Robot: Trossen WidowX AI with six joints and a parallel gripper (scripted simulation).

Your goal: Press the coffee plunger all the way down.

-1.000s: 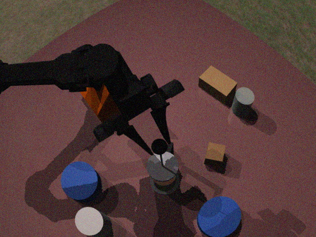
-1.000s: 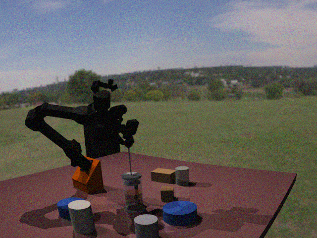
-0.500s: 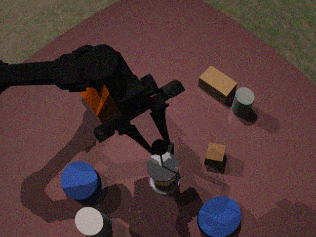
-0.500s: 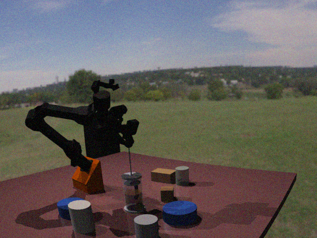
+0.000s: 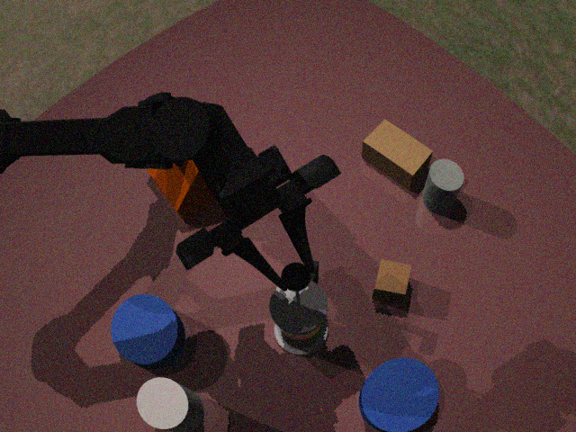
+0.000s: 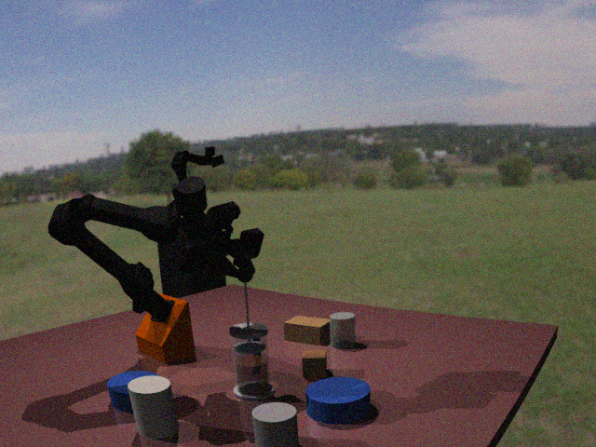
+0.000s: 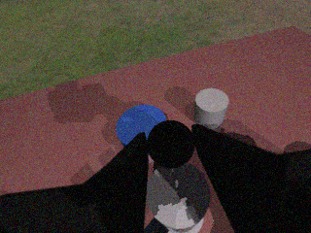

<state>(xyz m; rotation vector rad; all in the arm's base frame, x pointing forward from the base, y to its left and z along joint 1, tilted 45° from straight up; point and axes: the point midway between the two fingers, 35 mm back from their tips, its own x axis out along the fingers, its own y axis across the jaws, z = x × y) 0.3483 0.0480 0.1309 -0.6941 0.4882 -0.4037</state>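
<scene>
Now: the coffee press 20 mm behind my gripper tip, 20 mm to the left of it and 130 mm below it. Also, from my gripper tip: small tan cube: 40 mm ahead, 150 mm to the left, 230 mm below; pale cylinder: 50 mm behind, 230 mm to the right, 210 mm below.
</scene>
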